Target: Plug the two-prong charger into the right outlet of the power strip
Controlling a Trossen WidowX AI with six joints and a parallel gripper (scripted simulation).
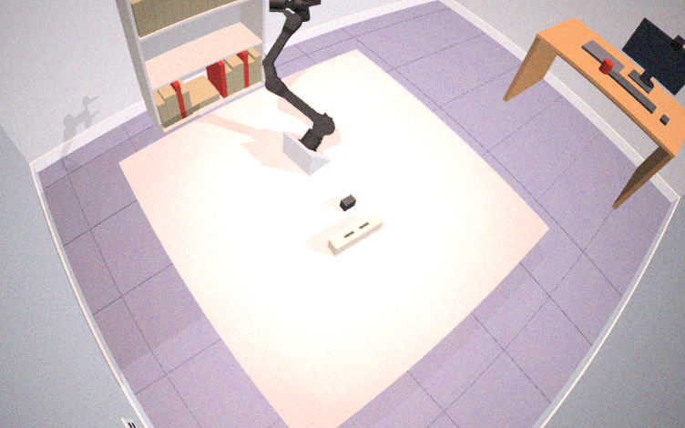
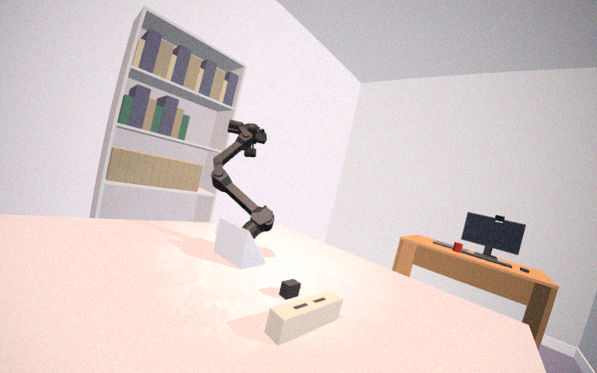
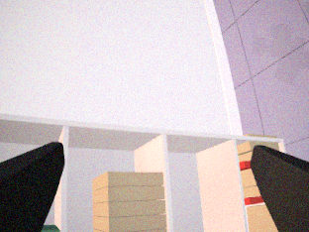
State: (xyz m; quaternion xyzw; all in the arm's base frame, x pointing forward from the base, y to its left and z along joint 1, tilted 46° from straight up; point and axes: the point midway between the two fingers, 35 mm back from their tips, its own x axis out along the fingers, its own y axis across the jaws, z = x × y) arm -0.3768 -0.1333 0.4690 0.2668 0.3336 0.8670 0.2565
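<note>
My gripper tip is now 71 cm short of the two-prong charger, 42 cm above it and 26 cm to the left of it.
</note>
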